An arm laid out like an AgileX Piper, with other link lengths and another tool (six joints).
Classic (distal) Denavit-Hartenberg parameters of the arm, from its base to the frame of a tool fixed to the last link. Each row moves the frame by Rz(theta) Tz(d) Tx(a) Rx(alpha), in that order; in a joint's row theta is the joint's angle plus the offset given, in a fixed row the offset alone. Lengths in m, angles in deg.
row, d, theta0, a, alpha
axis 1, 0.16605, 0, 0, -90
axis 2, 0, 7.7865, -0.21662, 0
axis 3, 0, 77.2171, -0.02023, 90
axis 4, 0.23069, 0, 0, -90
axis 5, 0, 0, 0, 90
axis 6, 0.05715, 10.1, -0.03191, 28.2
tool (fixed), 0.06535, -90, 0, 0
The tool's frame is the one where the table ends.
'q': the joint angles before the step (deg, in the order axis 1, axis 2, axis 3, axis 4, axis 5, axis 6). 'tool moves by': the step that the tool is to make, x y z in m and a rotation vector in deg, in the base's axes. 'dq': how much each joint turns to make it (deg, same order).
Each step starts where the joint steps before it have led.
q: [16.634 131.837 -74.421 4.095 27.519 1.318]
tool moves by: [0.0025 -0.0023 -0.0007 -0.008 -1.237 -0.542]
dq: [-0.323 0.322 0.005 -0.674 -1.536 0.706]
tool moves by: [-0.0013 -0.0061 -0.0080 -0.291 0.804 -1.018]
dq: [-0.823 1.343 -0.056 -0.166 -0.443 0.319]
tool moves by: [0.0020 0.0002 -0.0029 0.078 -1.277 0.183]
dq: [0.004 0.722 -0.002 -0.312 -1.975 0.013]
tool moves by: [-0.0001 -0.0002 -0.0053 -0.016 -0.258 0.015]
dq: [-0.003 1.024 -0.065 -0.058 -1.204 -0.006]
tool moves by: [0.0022 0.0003 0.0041 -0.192 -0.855 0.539]
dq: [0.007 -0.585 0.025 -0.744 -0.213 0.077]
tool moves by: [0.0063 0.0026 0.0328 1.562 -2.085 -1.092]
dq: [0.002 -5.567 -0.003 1.287 3.143 0.173]
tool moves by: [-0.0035 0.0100 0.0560 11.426 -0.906 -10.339]
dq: [-0.011 -10.303 -0.013 13.199 6.247 1.976]
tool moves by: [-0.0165 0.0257 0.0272 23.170 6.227 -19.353]
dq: [0.001 -5.662 -0.002 25.213 3.973 6.732]
